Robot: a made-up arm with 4 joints.
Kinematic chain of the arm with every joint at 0, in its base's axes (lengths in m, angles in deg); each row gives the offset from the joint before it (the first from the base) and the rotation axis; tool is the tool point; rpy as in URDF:
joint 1: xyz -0.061 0 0.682 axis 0.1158 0.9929 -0.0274
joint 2: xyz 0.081 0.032 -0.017 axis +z
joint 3: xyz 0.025 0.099 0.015 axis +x
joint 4: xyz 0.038 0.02 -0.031 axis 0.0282 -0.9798 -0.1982
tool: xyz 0.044 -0.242 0.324 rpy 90 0 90
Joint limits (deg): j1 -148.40..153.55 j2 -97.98..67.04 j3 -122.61..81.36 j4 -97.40..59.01
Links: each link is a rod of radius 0.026 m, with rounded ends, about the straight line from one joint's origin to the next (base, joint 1, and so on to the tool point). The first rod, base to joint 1, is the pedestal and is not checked.
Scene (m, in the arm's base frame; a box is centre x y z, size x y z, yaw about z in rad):
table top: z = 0
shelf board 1: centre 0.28 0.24 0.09 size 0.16 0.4 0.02 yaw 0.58
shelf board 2: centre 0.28 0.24 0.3 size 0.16 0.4 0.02 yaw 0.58
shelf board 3: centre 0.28 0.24 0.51 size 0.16 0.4 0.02 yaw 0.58
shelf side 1: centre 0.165 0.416 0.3 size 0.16 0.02 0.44 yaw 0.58
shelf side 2: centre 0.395 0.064 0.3 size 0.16 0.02 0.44 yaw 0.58
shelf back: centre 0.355 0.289 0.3 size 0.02 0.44 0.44 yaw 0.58
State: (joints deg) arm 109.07 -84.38 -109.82 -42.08
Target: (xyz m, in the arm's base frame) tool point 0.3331 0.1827 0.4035
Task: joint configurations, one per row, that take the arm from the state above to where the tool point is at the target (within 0.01 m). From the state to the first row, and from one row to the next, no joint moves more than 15 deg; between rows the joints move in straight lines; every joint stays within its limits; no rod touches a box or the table.
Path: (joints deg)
1: 113.05 -79.24 -96.32 -30.48
2: 117.03 -74.10 -82.83 -18.89
3: 121.01 -68.97 -69.33 -7.29
4: 124.99 -63.83 -55.83 4.31
5: 128.97 -58.69 -42.33 15.91
6: 132.95 -53.55 -28.84 27.50
7: 118.27 -52.87 -41.26 22.27
8: 103.58 -52.19 -53.69 17.04
9: 88.89 -51.50 -66.12 11.80
10: 74.20 -50.82 -78.54 6.57

